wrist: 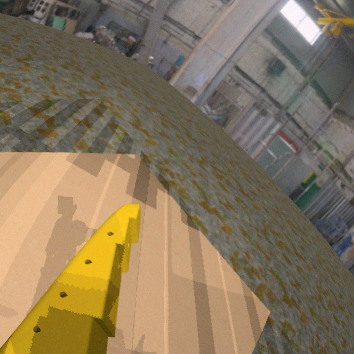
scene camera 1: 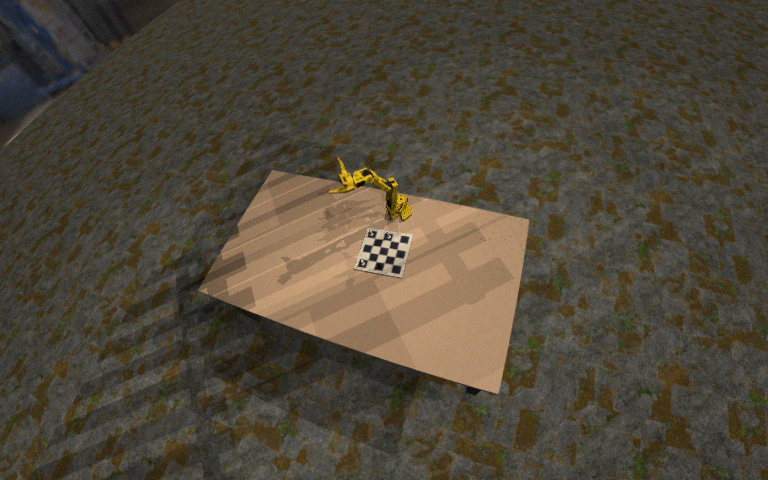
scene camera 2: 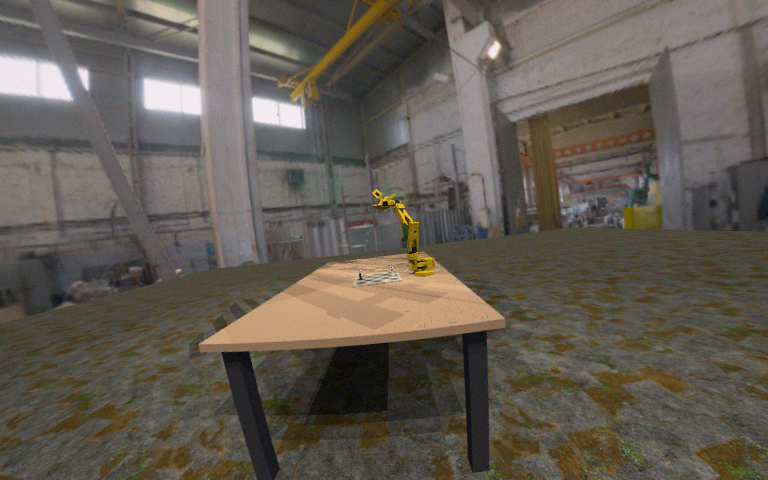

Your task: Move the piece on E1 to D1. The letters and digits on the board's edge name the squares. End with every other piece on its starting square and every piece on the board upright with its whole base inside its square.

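Frame: origin at the arm's base, x up, y ahead, z left, level; millimetres.
Where they show: hand, tool point: (wrist: 138, 218) (scene camera 1: 329, 191) (scene camera 2: 373, 205); arm's base, link origin: (scene camera 1: 399, 215) (scene camera 2: 420, 274).
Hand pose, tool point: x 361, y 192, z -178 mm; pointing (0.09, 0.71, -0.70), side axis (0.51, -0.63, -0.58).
Each offset is from my tool point to the top centre of the thing. Level surfaces: height alone.
A small checkered board {dx -355, dy +14, dz +174 mm} (scene camera 1: 382, 273) (scene camera 2: 377, 279) lies on the table. Three small pieces stand on dark squares. One piece {dx -323, dy -56, dz +88 mm} (scene camera 1: 371, 233) is in a corner on the arm's side, and another piece {dx -311, dy -64, dz +170 mm} (scene camera 1: 387, 236) is midway along that same edge. The third piece (scene camera 1: 362, 262) (scene camera 2: 360, 275) is in a corner on the side away from the arm. The edge letters and digits are too small to read, so I cannot tell which piece is on E1. My gripper (scene camera 1: 334, 176) (scene camera 2: 376, 200) is wide open and empty, high above the table and away from the board. One jaw shows in the wrist view.
The wooden table {dx -361 mm} (scene camera 1: 453, 339) (scene camera 2: 351, 333) (wrist: 185, 300) carries the board and the yellow arm's base (scene camera 1: 403, 208) (scene camera 2: 422, 266). The base stands close to the board's edge. Shadows of the arm fall across the table. The board does not show in the wrist view.
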